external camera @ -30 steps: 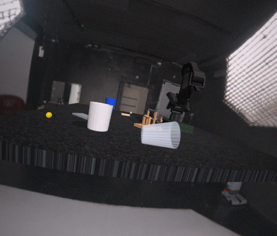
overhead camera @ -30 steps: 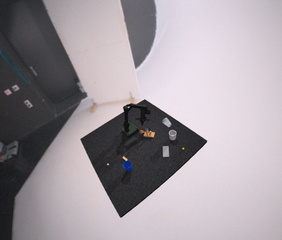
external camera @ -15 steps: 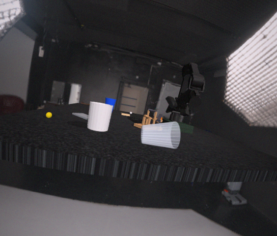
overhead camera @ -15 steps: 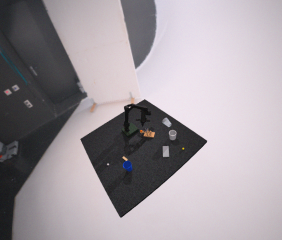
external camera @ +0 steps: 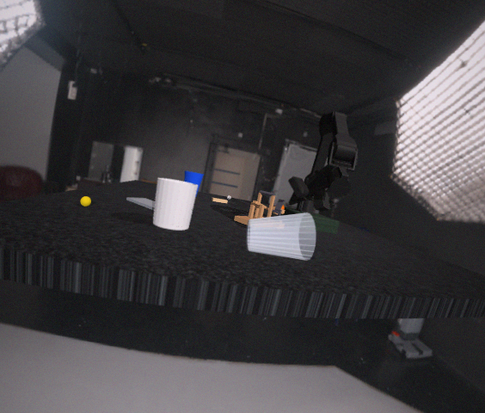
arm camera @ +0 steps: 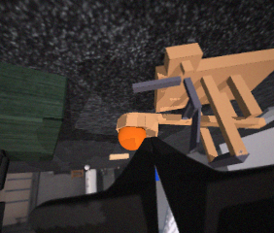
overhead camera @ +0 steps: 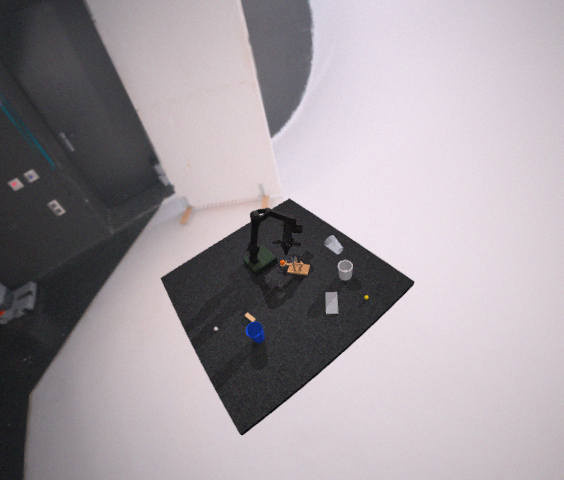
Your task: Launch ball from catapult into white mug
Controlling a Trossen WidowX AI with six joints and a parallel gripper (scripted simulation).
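My gripper tip is 5 cm to the left of the orange ball, 2 cm short of it and 2 cm above it. Round my gripper tip: white mug (34 cm ahead, 23 cm to the left, 5 cm below); wooden catapult (6 cm ahead, 3 cm below); grey flat plate (44 cm ahead, 8 cm below, 4 cm to the left).
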